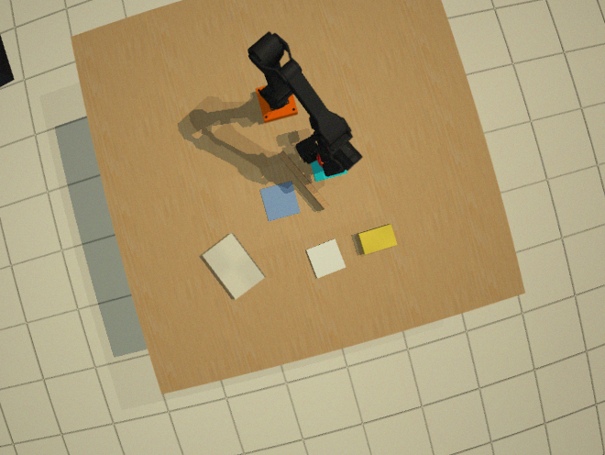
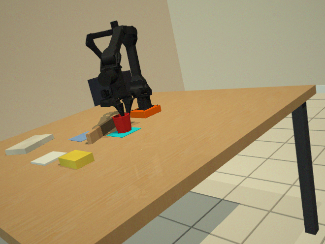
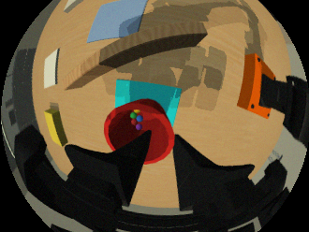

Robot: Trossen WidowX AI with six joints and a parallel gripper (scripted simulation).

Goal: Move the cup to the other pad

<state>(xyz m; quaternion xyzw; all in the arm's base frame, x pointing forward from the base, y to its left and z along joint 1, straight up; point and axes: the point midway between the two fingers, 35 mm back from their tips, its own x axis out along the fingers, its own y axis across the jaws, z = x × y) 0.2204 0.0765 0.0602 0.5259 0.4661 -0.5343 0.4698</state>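
Now: the red cup 30 mm ahead of my gripper tip and 20 mm below it. Round my gripper tip: wooden bar: 60 mm ahead, 100 mm to the right, 50 mm below; then blue pad: 90 mm ahead, 200 mm to the right, 70 mm below; then yellow block: 330 mm ahead, 50 mm to the left, 40 mm below.
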